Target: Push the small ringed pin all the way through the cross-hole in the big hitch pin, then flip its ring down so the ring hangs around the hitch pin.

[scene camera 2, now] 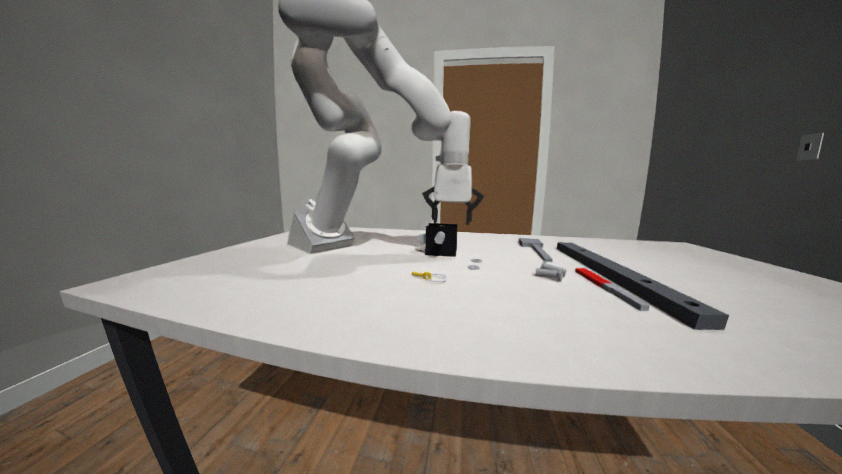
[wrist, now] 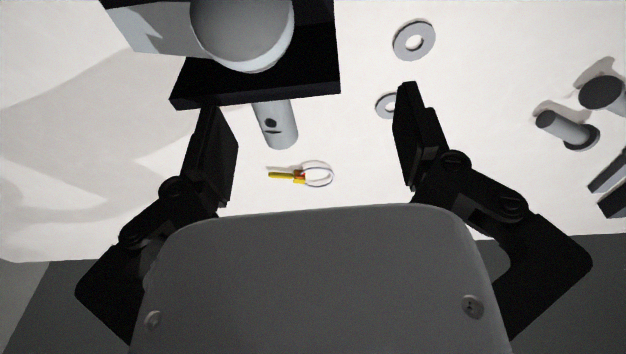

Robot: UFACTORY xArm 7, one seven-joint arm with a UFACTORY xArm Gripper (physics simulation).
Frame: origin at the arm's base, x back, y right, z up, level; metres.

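Seen in the pictures: gripper, fingertip midpoint: [scene camera 2: 451,223] [wrist: 309,115]; arm's base, origin of the base link: [scene camera 2: 325,224].
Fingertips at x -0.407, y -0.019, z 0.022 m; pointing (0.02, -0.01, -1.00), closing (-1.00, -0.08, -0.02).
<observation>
Offsets run from my fingertips to a thing's top centre. "pt": to the spot under its first point.
The big grey hitch pin {dx +0.025, dy +0.047, dz -0.025 m} [scene camera 2: 439,237] [wrist: 282,136] passes through an upright black block [scene camera 2: 450,248] [wrist: 312,65]. In the wrist view its shaft sticks out past the block, with a dark cross-hole near its end, and its large round head shows on the other side. The small ringed pin {pt dx +0.038, dy +0.188, dz -0.090 m} [scene camera 2: 421,274] [wrist: 281,175] lies on the table apart from the hitch pin; it has a yellow shank and a thin ring {dx +0.004, dy +0.192, dz -0.090 m} [scene camera 2: 438,281] [wrist: 332,179]. My gripper [scene camera 2: 451,221] [wrist: 309,115] is open and empty, pointing down. It is above the table near the block, its left finger close to the block in the wrist view.
Two flat washers {dx -0.072, dy +0.085, dz -0.096 m} [scene camera 2: 473,267] {dx -0.077, dy +0.022, dz -0.096 m} [wrist: 427,47] lie right of the block. Grey headed pins {dx -0.243, dy +0.114, dz -0.071 m} [scene camera 2: 547,273] [wrist: 562,130] lie farther right. A grey hammer-shaped tool {dx -0.270, dy -0.149, dz -0.081 m} [scene camera 2: 539,249], a red-handled tool {dx -0.356, dy +0.146, dz -0.088 m} [scene camera 2: 592,276] and a long dark bar with holes {dx -0.409, dy +0.046, dz -0.074 m} [scene camera 2: 624,275] are at the right.
</observation>
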